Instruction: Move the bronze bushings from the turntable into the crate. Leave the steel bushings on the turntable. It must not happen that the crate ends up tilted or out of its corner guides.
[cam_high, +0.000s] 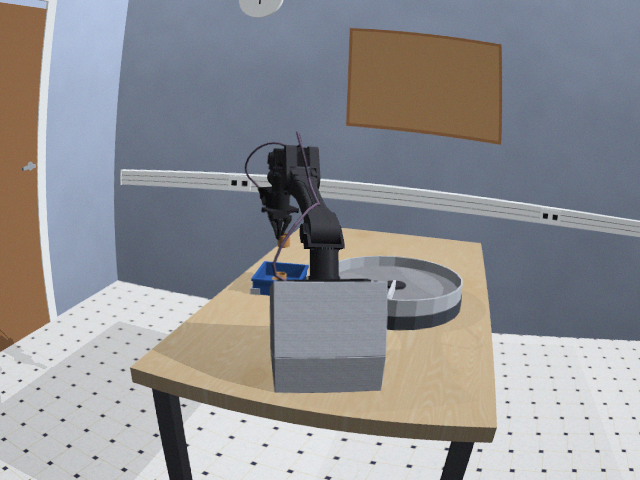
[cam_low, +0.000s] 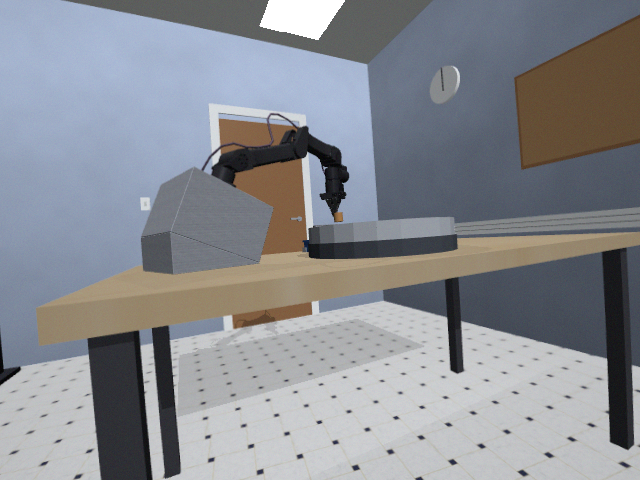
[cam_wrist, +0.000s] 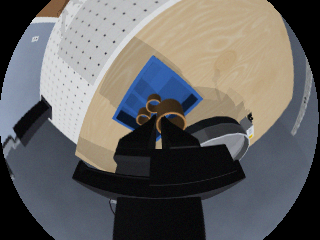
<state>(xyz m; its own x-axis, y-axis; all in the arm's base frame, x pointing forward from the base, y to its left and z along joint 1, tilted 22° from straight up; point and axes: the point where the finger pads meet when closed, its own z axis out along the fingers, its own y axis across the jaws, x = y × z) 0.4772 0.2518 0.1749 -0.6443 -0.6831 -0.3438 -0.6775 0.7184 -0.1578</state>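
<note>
The blue crate lies 30 mm behind my hand, 20 mm to the right of it and 130 mm below it. From my hand the other things lie so: grey turntable: 50 mm behind, 380 mm to the right, 100 mm below.
</note>
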